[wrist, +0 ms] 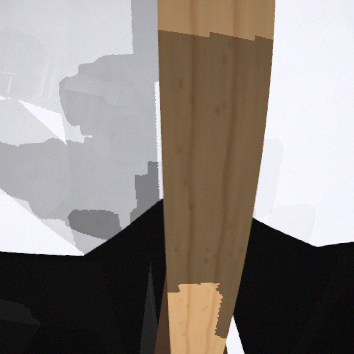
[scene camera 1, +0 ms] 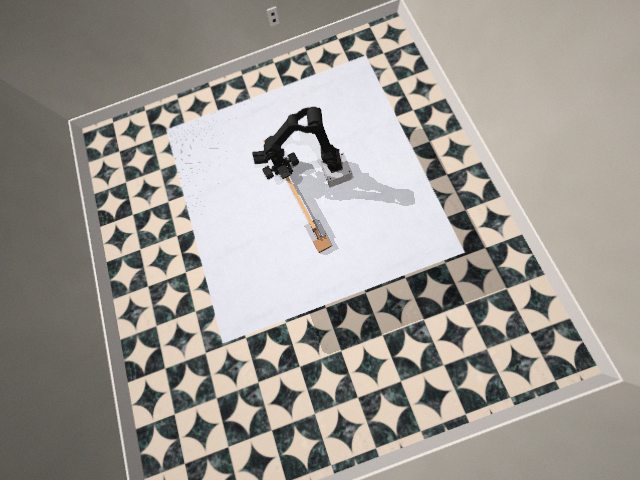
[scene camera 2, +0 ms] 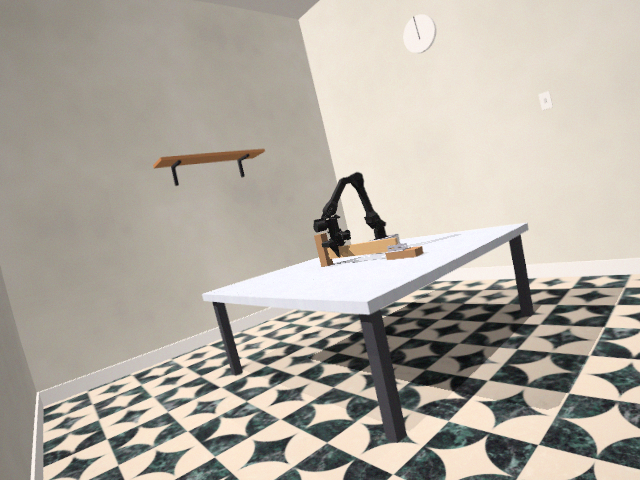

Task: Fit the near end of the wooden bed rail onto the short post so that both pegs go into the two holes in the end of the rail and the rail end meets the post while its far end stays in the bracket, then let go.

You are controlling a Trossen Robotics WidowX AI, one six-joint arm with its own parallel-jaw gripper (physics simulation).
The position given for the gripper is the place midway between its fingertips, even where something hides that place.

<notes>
The gripper (wrist: 187, 206) grips a wooden bed rail (scene camera 2: 379, 246).
The wooden bed rail also shows in the wrist view (wrist: 214, 71).
</notes>
